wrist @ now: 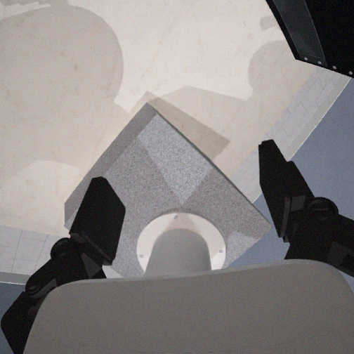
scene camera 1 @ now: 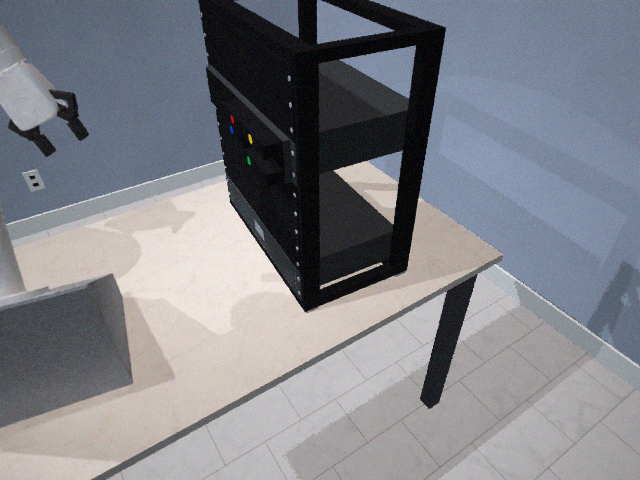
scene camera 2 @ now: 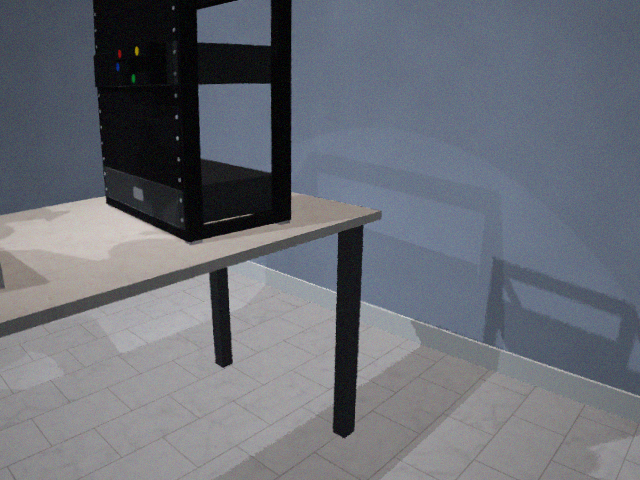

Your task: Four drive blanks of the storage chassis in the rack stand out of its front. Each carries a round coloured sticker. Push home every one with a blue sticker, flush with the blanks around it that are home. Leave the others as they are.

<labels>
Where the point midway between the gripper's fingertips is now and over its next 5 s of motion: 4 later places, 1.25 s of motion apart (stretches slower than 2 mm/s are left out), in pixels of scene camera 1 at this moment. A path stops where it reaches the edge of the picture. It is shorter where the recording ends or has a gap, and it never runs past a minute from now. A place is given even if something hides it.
My gripper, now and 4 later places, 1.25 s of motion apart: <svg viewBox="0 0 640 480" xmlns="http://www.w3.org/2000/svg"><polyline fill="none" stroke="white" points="68,146 65,148 119,149 162,145 176,132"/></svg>
</labels>
